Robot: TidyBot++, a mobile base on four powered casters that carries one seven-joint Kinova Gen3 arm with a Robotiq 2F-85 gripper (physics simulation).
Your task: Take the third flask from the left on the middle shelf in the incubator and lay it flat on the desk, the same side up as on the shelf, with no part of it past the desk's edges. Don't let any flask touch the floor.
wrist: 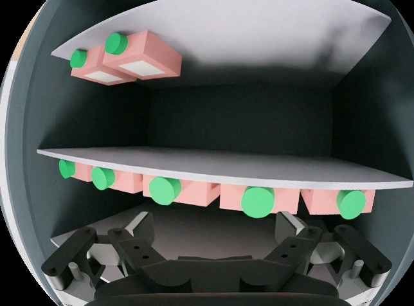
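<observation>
The wrist view looks into the incubator, and the picture appears upside down. Several pink flasks with green caps lie in a row along the middle shelf (300,166), caps facing the camera. The third flask (197,193) is the centre one of the row; counting from either side gives the same flask. It lies flat, and its cap shows left of its middle. My gripper (214,226) is open and empty, with its fingertips lower in the picture than the row and nearer the camera. The desk cannot be made out.
Neighbouring flasks (129,181) (230,198) lie close on both sides of the third. Two more flasks (165,56) (95,75) with white labels lie on another shelf (260,40) at the top left of the picture. A further shelf (200,237) shows behind the fingers. Dark incubator walls (370,115) enclose the sides.
</observation>
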